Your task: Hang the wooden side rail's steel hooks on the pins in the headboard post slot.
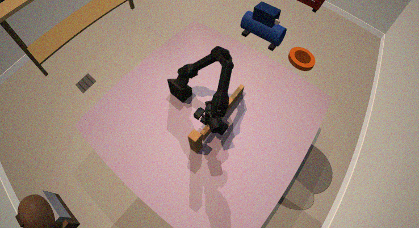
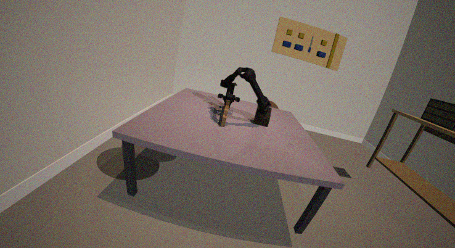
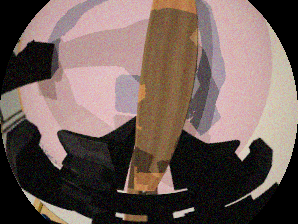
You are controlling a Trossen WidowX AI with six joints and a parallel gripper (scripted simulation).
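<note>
The upright headboard post lies 1 cm ahead of my gripper tip, 13 cm to the right of it and 4 cm above it.
</note>
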